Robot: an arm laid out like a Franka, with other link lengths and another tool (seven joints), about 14 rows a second.
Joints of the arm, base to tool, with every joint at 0 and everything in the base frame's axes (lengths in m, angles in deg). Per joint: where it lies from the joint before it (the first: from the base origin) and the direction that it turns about. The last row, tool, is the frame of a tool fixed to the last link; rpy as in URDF.
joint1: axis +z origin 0 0 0.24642
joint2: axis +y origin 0 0 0
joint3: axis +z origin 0 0 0.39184
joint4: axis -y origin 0.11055 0 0
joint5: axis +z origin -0.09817 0 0.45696
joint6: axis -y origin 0 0 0
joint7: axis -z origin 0.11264 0 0
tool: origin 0.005 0.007 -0.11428 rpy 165.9 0 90.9
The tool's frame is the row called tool.
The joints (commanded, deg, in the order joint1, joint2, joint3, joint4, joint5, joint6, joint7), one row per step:
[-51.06, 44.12, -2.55, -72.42, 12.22, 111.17, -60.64]
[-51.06, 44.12, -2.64, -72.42, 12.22, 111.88, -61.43]
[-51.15, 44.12, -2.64, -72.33, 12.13, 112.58, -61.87]
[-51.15, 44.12, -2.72, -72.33, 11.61, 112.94, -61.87]
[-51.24, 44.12, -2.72, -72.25, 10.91, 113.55, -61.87]
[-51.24, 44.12, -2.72, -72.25, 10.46, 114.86, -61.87]
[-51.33, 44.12, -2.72, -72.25, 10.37, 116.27, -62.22]
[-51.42, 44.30, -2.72, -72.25, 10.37, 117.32, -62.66]
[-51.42, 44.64, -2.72, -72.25, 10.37, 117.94, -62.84]
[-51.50, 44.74, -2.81, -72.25, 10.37, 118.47, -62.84]
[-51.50, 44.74, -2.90, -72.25, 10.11, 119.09, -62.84]
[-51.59, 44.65, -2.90, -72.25, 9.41, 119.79, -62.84]
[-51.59, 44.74, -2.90, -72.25, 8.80, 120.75, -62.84]
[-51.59, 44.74, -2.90, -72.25, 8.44, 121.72, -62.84]
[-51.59, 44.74, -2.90, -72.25, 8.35, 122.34, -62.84]
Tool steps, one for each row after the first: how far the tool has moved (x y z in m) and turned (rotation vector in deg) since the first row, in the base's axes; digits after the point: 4 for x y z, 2 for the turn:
[-0.0003, -0.0020, 0.0012, -0.70, -0.45, 0.60]
[-0.0007, -0.0045, 0.0033, -1.45, -0.86, 0.88]
[-0.0016, -0.0061, 0.0037, -2.06, -0.62, 1.00]
[-0.0026, -0.0087, 0.0054, -3.01, -0.48, 1.15]
[-0.0018, -0.0114, 0.0076, -4.35, -0.83, 1.17]
[-0.0019, -0.0149, 0.0102, -5.62, -1.52, 1.26]
[-0.0022, -0.0176, 0.0093, -6.41, -1.99, 1.46]
[-0.0018, -0.0186, 0.0051, -6.69, -2.12, 1.56]
[-0.0033, -0.0209, 0.0045, -7.10, -2.27, 1.35]
[-0.0038, -0.0228, 0.0057, -7.80, -2.34, 1.33]
[-0.0048, -0.0252, 0.0083, -8.82, -2.26, 1.50]
[-0.0045, -0.0270, 0.0087, -9.87, -2.27, 1.70]
[-0.0039, -0.0287, 0.0106, -10.87, -2.51, 1.76]
[-0.0034, -0.0298, 0.0118, -11.44, -2.77, 1.73]

